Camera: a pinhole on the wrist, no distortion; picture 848 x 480 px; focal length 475.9 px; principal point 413.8 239.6 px. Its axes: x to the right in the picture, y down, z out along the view. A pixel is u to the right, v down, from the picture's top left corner.
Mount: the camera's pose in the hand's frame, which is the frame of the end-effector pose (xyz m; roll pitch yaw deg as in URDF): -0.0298 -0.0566 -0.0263 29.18 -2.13 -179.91
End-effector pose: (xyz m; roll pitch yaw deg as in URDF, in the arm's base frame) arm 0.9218 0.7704 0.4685 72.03 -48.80 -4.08
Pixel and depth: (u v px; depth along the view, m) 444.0 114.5 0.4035
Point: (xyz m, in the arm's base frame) 0.6491 0.5996 0.6366
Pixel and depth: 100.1 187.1 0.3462
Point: 0.8834 0.5811 0.7673
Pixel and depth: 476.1 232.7 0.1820
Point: 0.8270 0.6618 0.4809
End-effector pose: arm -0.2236 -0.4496 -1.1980 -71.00 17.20 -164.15
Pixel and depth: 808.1 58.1 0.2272
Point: 0.0406 -0.5528 -1.2097
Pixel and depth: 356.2 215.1 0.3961
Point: -0.1452 -0.7819 -1.2508
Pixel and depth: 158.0 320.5 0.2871
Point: -0.2924 -0.7211 -1.1995
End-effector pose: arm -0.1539 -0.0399 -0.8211 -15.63 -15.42 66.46
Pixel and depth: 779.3 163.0 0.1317
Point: -0.2537 -0.1510 -0.7855
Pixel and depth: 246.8 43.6 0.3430
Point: -0.3857 0.1273 -0.6703
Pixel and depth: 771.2 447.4 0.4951
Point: -0.4802 -0.4458 -0.4341
